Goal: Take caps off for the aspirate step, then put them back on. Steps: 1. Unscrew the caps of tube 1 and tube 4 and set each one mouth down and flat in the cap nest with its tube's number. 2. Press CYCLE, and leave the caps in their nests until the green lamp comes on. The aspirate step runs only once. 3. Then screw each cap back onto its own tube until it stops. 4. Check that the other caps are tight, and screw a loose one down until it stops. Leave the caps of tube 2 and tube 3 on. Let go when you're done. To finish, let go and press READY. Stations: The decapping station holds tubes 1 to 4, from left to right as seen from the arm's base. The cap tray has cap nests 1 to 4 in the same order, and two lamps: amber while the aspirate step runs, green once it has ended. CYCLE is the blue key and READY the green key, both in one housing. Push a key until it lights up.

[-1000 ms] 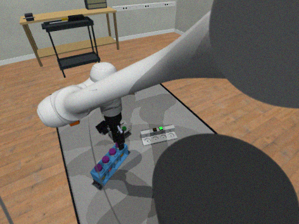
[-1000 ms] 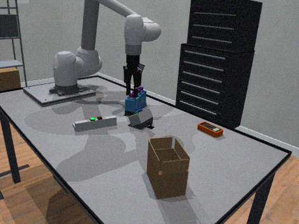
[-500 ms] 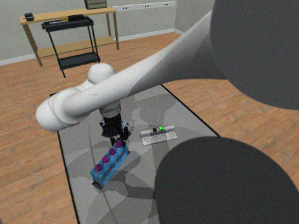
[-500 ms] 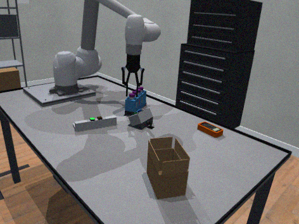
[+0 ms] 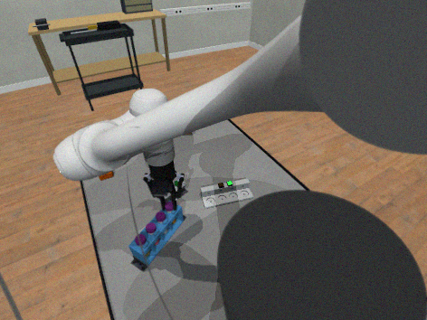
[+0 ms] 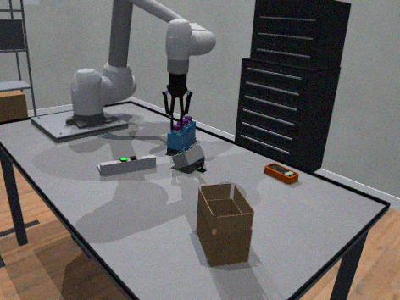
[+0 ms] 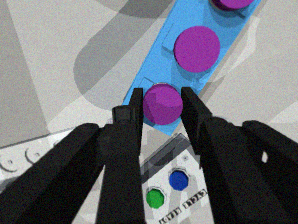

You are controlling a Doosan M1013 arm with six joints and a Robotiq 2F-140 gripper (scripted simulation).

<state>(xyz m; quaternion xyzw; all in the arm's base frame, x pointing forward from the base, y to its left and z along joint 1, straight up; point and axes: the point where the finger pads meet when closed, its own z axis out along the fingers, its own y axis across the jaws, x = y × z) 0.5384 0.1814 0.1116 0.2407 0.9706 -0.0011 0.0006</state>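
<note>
Right now my hand is 80 mm past the purple cap, 130 mm to the right of it and 30 mm above it. The rest, counted from my hand: grey key housing (150 mm ahead, 60 mm to the right, 90 mm below); green ready key (140 mm ahead, 80 mm to the right, 80 mm below); blue cycle key (120 mm ahead, 40 mm to the right, 80 mm below).
</note>
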